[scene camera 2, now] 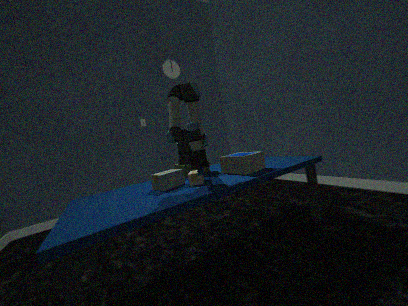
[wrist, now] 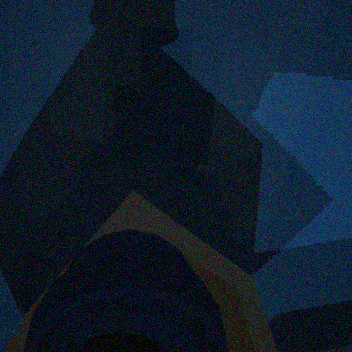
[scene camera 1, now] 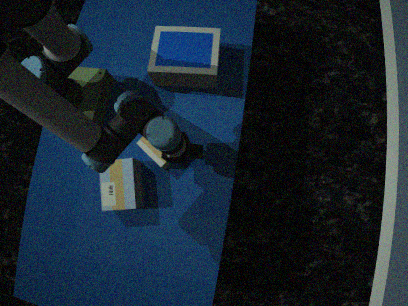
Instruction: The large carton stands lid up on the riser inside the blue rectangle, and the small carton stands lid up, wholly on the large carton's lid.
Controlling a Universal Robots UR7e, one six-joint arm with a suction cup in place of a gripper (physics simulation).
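Note:
The small carton (scene camera 1: 150,151) (scene camera 2: 195,176) (wrist: 213,255) is a tan box with a pale edge near the middle of the blue table (scene camera 1: 98,257). My suction cup (scene camera 1: 169,154) (wrist: 122,297) sits pressed on its top face, and the arm's wrist hides most of the carton from above. I cannot tell whether it is just above the table or resting on it. The large carton (scene camera 1: 115,184) (scene camera 2: 166,179) stands on the table to its left, taped and labelled face up. The riser (scene camera 1: 183,70) (scene camera 2: 241,164) stands at the back, and the blue rectangle (scene camera 1: 184,49) on its top is bare.
The scene is dim, with heavy shadows on the table. A green block (scene camera 1: 87,74) sits under the arm at the left. The table's right edge (scene camera 1: 237,148) runs close to the small carton, with dark floor beyond it.

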